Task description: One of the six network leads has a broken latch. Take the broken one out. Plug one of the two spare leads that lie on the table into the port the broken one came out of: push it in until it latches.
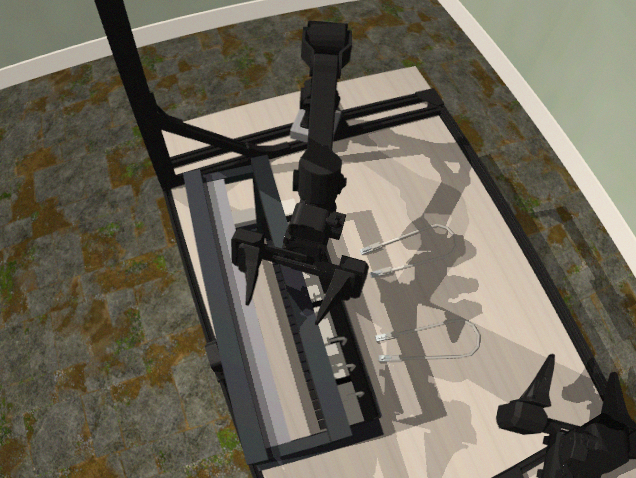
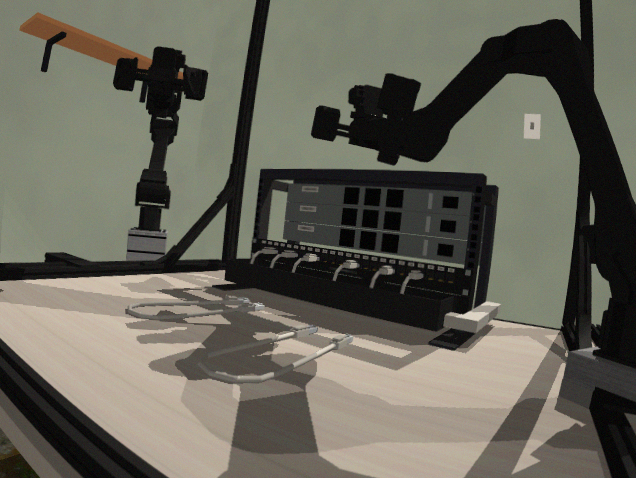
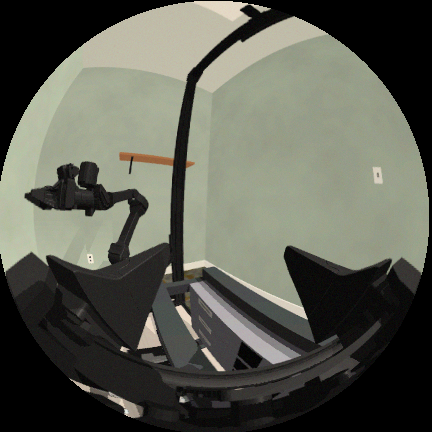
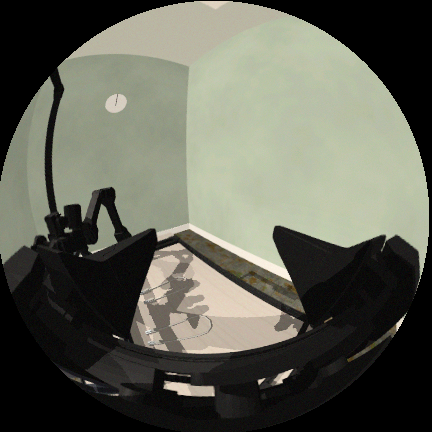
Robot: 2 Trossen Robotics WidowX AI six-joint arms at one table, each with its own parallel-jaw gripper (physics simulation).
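Seen in the pictures: left gripper, between the fingertips: [image 1: 281, 313] [image 2: 341, 128] [image 3: 229, 251]; right gripper, between the fingertips: [image 1: 583, 363] [image 2: 160, 63] [image 3: 26, 193] [image 4: 215, 233]; left arm's base, origin of its link: [image 2: 632, 359]; right arm's base, origin of its link: [image 2: 149, 230].
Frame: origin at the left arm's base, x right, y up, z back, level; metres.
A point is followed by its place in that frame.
A black rack [image 1: 324, 375] {z -0.619, x -0.176, y 0.212 m} [image 2: 372, 175] {z -0.452, x -0.086, y 0.201 m} holds a port row with several pale leads plugged in along its lower front, among them an end lead [image 2: 413, 276] {z -0.334, x -0.058, y 0.037 m} and a middle lead [image 2: 350, 265] {z -0.440, x -0.118, y 0.037 m}. Which latch is broken cannot be told. One spare lead [image 1: 403, 237] {z -0.222, x -0.270, y -0.045 m} [image 2: 246, 379] {z -0.162, x -0.355, y -0.046 m} lies looped on the table nearer my left arm. The other spare lead [image 1: 479, 339] {z -0.408, x -0.479, y -0.044 m} [image 2: 159, 317] {z -0.372, x -0.434, y -0.047 m} [image 4: 211, 325] {z -0.421, x -0.480, y -0.046 m} lies nearer my right arm. My left gripper [image 1: 282, 313] {z -0.578, x -0.100, y 0.309 m} [image 2: 362, 115] [image 3: 229, 251] {z -0.578, x -0.100, y 0.309 m} is open and empty, above the rack top. My right gripper [image 1: 582, 365] {z -0.556, x -0.482, y 0.366 m} [image 2: 160, 79] [image 4: 215, 233] {z -0.556, x -0.482, y 0.366 m} is open and empty, raised away from rack and leads.
A white block [image 2: 470, 319] {z -0.233, x -0.019, y -0.010 m} sits by the rack's end, beside a dark flat pad [image 2: 452, 339] {z -0.257, x -0.026, y -0.046 m}. A black frame post [image 1: 132, 87] {z -0.265, x 0.281, y 0.287 m} [image 2: 245, 128] {z -0.925, x -0.240, y 0.351 m} rises behind the rack. A black tray wall [image 2: 339, 303] {z -0.390, x -0.156, y -0.020 m} runs along the rack's foot, in front of the plugged leads.
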